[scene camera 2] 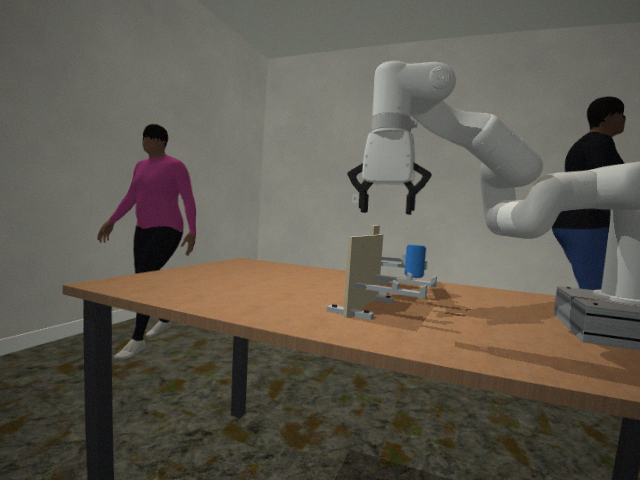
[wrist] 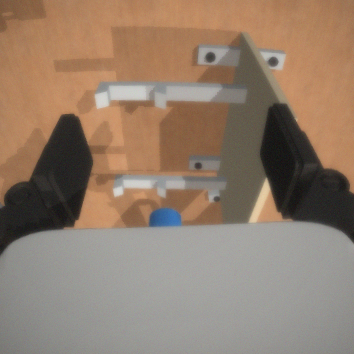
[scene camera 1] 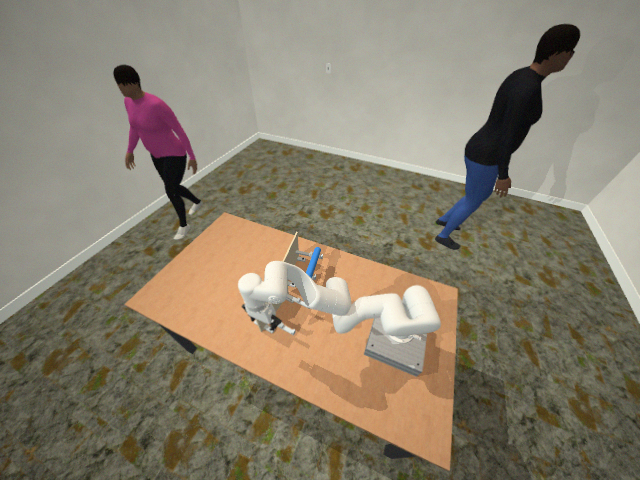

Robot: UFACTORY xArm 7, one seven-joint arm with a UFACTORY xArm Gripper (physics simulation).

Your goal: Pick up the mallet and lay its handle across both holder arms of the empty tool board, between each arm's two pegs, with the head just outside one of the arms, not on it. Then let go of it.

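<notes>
The blue mallet (scene camera 1: pixel 313 261) (scene camera 2: pixel 415 260) rests on the holder arms of the back tool board (scene camera 1: pixel 291 249) (scene camera 2: pixel 376 228). Its head faces scene camera 2; in the wrist view, part of the mallet (wrist: pixel 165 218) shows at the gripper body's edge. The empty tool board (scene camera 2: pixel 361 273) (wrist: pixel 240 150) stands upright nearer scene camera 2. Its two holder arms, the outer one (scene camera 2: pixel 395 289) (wrist: pixel 195 93) and the inner one (scene camera 2: pixel 408 281) (wrist: pixel 200 182), carry upturned pegs. My gripper (scene camera 1: pixel 261 321) (scene camera 2: pixel 386 211) (wrist: pixel 173 131) is open and empty, pointing down above the empty board. My arm hides much of both boards in scene camera 1.
The robot base (scene camera 1: pixel 395 351) (scene camera 2: pixel 602 320) is mounted on the table (scene camera 1: pixel 196 279) (scene camera 2: pixel 206 294), on the side the holder arms point to. One person in pink (scene camera 1: pixel 155 124) (scene camera 2: pixel 160 193) and one in black (scene camera 1: pixel 509 118) (scene camera 2: pixel 591 149) are on the floor beyond the table.
</notes>
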